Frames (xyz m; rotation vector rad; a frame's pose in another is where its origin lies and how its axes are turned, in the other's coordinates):
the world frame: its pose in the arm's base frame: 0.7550 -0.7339 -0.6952 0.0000 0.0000 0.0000
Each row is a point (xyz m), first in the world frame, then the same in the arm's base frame.
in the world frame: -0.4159 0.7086 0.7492
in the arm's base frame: 0.3391 -0.0253 0.0540
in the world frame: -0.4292 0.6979 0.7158
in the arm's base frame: 0.3258 -0.0360 0.0206
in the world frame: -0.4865 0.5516 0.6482
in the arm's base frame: 0.2685 -0.1823 -0.0470
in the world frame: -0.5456 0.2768 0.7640
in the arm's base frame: 0.2094 -0.4571 0.0688
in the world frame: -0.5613 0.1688 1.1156
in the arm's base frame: 0.1937 -0.5651 0.4204
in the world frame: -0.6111 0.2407 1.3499
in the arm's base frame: 0.1439 -0.4932 0.6547
